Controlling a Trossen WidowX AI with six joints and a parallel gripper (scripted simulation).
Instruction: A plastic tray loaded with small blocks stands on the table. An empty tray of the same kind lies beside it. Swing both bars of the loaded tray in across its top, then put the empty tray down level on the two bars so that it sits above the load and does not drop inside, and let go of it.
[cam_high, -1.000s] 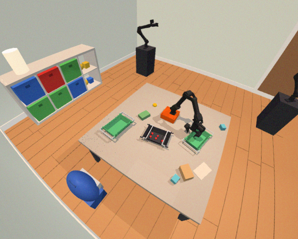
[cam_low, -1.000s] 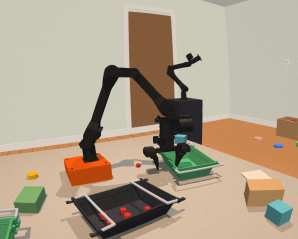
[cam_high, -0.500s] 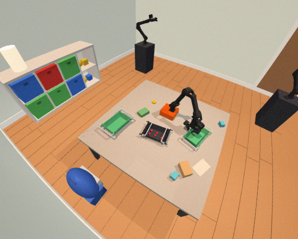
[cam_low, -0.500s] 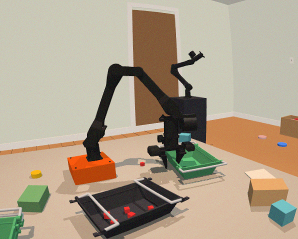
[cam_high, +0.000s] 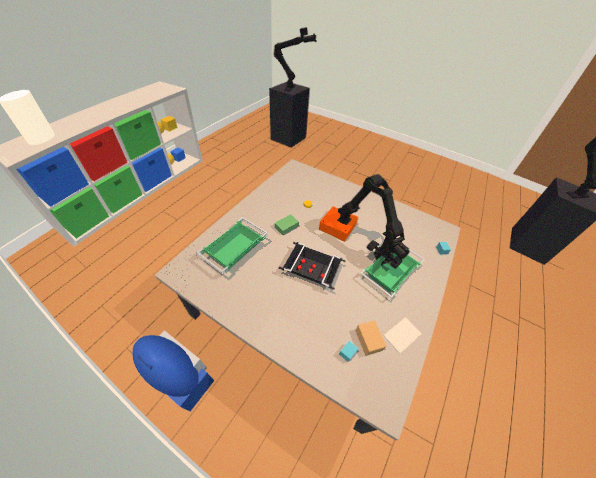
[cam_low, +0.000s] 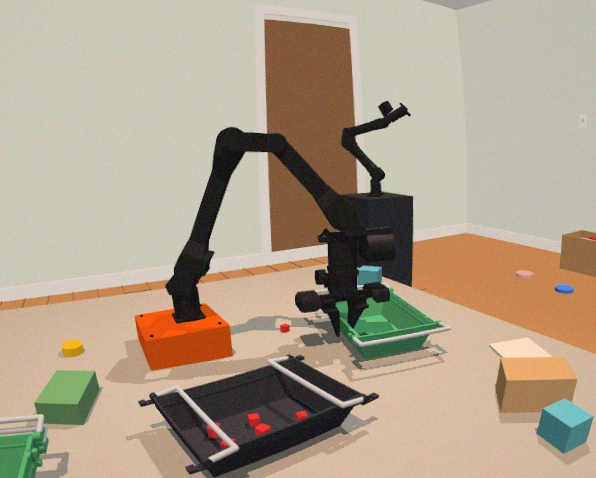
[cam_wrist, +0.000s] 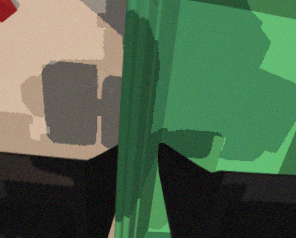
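Now: gripper tip 110 mm past the red block and 90 mm to the left of it. The rest, counted from my gripper tip: tan box: 410 mm ahead, 130 mm to the left, 20 mm above; then green block: 560 mm to the right, 80 mm ahead, 10 mm above; then cream pad: 300 mm ahead, 250 mm to the left, 10 mm below.
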